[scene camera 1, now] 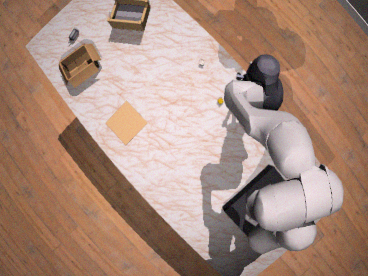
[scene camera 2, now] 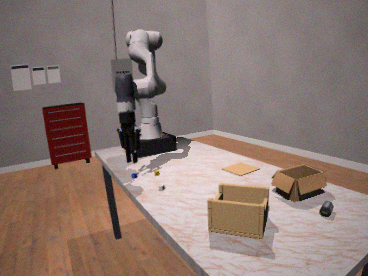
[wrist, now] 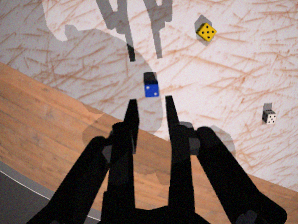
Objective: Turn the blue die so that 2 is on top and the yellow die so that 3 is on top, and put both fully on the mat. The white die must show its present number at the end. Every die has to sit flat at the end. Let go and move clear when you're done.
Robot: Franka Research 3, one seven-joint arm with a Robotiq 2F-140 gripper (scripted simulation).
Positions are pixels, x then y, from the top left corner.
A tan mat (scene camera 1: 126, 122) is 1.38 m from the lens.
